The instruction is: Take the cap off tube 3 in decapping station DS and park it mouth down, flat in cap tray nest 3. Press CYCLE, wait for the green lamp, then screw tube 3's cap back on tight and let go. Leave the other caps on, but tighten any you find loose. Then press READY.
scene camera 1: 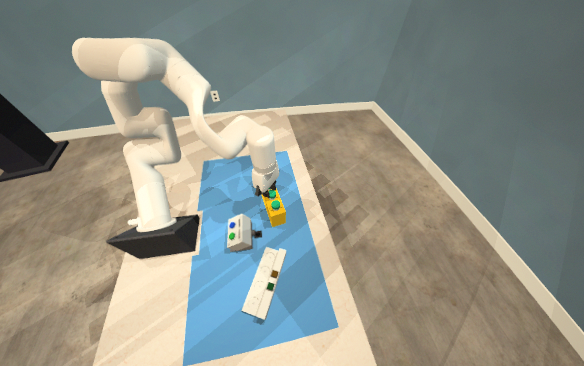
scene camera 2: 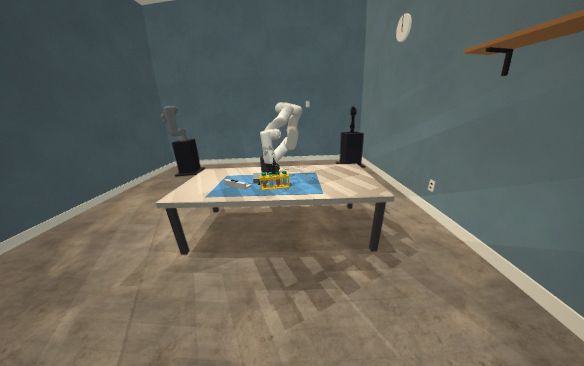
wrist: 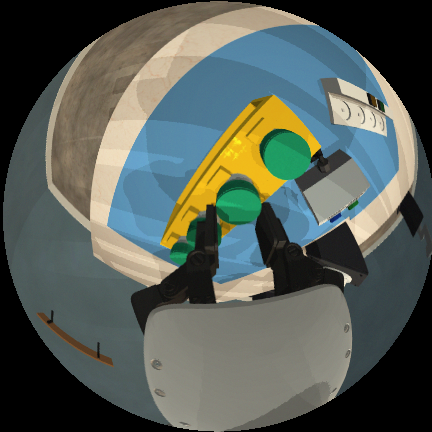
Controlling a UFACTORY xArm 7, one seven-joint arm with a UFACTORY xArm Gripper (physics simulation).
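Pixels of known places: gripper, fingertip midpoint: (scene camera 1: 269,192) (scene camera 2: 271,172) (wrist: 236,216); arm's base, link origin: (scene camera 1: 157,225).
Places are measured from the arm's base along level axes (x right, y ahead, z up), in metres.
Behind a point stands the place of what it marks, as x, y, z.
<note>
A yellow tube rack (scene camera 1: 278,217) {0.093, 0.440, -0.027} (scene camera 2: 275,186) {-0.019, 0.432, -0.090} (wrist: 240,132) {0.051, 0.469, 0.001} stands on the blue mat (scene camera 1: 218,290) {0.264, 0.169, -0.094}, holding several tubes with green caps. My gripper (scene camera 1: 266,190) {0.000, 0.432, 0.026} (scene camera 2: 270,170) {0.000, 0.432, 0.026} (wrist: 236,216) {0.000, 0.432, 0.026} points down over the rack's far part. It is shut on one green cap (wrist: 238,201) {0.015, 0.444, 0.030}, the second from the rack's end that faces the button box. Two caps (scene camera 1: 272,194) {0.017, 0.440, 0.030} (scene camera 1: 275,205) {0.069, 0.437, 0.027} show beside the fingers in scene camera 1. The far caps are partly hidden behind my left finger. I cannot read the tube numbers. The white cap tray (scene camera 1: 259,298) {0.334, 0.298, -0.083} (scene camera 2: 237,184) {0.276, 0.390, -0.064} (wrist: 336,90) {0.207, 0.413, -0.059} lies nearer the front, and its round nests hold no caps.
A grey button box (scene camera 1: 240,242) {0.151, 0.281, -0.016} (wrist: 334,189) {0.091, 0.313, -0.034} with a blue button (scene camera 1: 232,224) {0.068, 0.264, -0.023} and a green button (scene camera 1: 232,236) {0.117, 0.257, -0.023} sits left of the rack. Small brown (scene camera 1: 275,274) {0.288, 0.369, -0.040} and green (scene camera 1: 270,287) {0.320, 0.342, -0.040} squares sit on the tray's edge. The arm's black base (scene camera 1: 156,237) {0.088, 0.036, 0.064} stands at the table's left.
</note>
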